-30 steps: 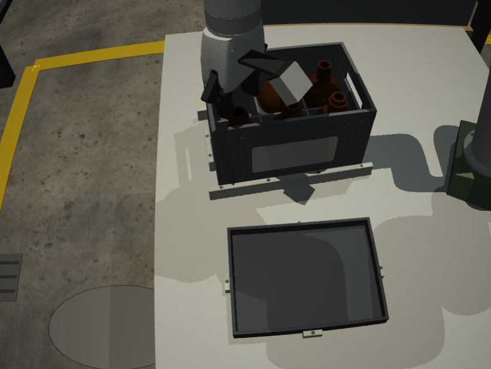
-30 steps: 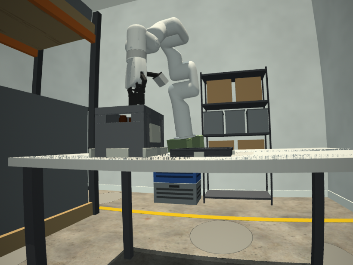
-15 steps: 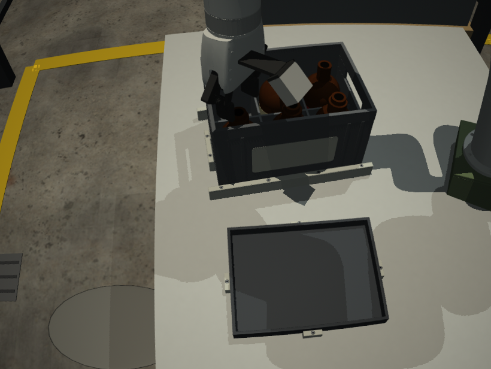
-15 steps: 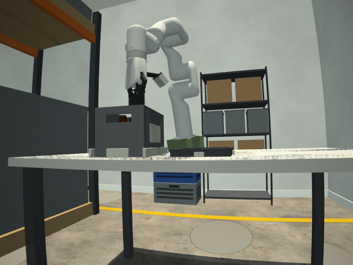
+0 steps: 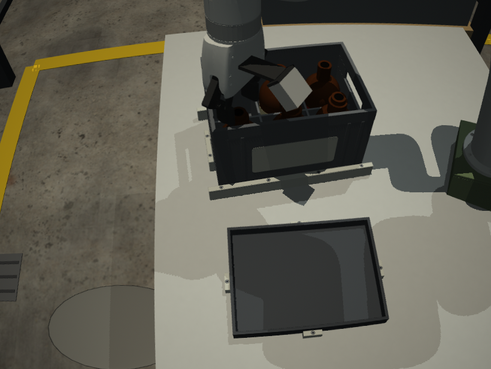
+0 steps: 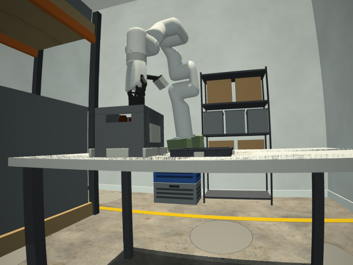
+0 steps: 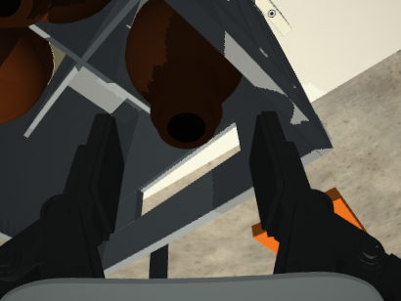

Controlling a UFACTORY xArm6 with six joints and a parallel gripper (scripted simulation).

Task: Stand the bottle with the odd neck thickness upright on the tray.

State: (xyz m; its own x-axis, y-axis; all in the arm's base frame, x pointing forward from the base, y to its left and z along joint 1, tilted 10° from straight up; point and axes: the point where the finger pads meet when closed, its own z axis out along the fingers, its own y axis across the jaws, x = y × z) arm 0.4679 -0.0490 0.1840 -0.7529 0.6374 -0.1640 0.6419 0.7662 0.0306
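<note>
The dark crate is 100 mm below my hand, 80 mm behind it and 50 mm to the right of it. Also, from my hand: glass bottle 170 mm behind, 110 mm to the right, 100 mm below; dark tray 230 mm to the left, 170 mm below, 90 mm behind.
</note>
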